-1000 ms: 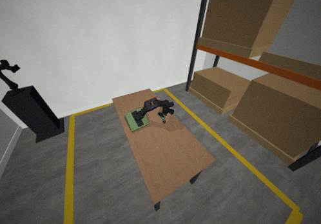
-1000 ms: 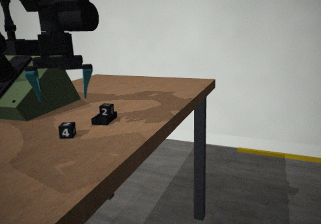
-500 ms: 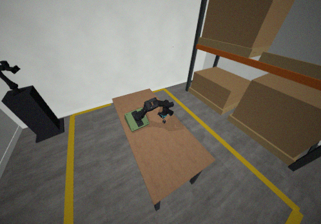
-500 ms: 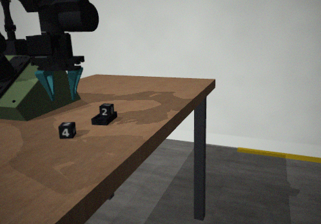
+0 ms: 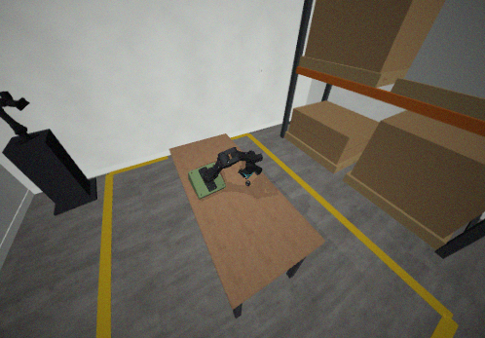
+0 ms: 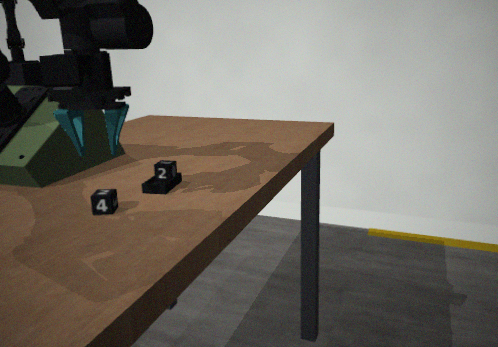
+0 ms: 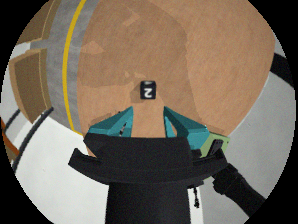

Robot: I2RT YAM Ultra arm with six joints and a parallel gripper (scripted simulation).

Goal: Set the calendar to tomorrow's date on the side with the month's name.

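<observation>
Now: hand 80 mm above the black cube. Also, from my hand: black tray 130 mm to the left, 90 mm below, 30 mm ahead.
</observation>
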